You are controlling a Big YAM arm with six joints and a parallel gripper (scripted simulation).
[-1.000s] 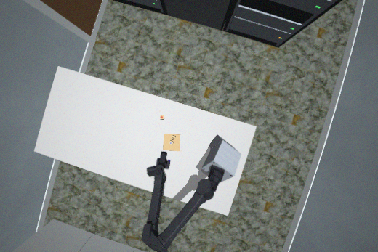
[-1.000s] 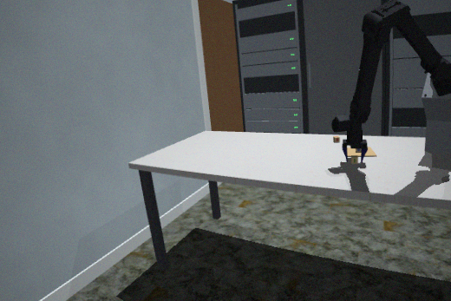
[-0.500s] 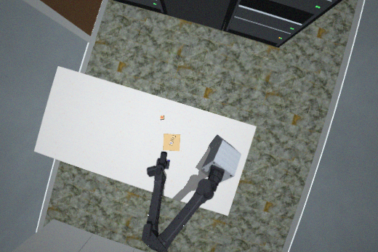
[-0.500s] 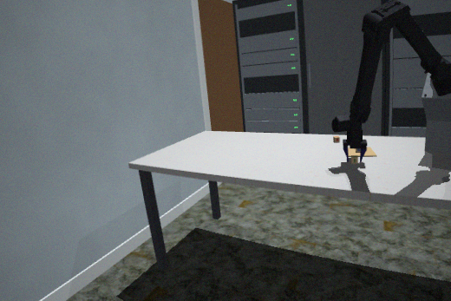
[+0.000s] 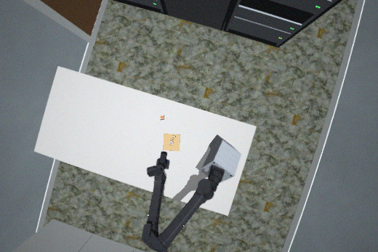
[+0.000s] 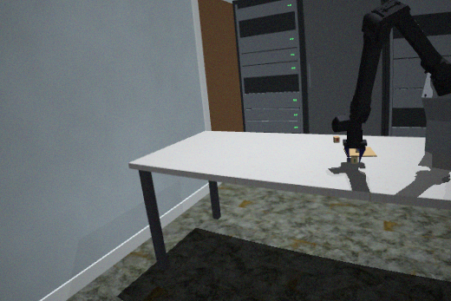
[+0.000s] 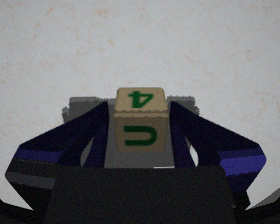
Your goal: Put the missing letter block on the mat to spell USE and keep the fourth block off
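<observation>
Right now the block is right at my hand.
</observation>
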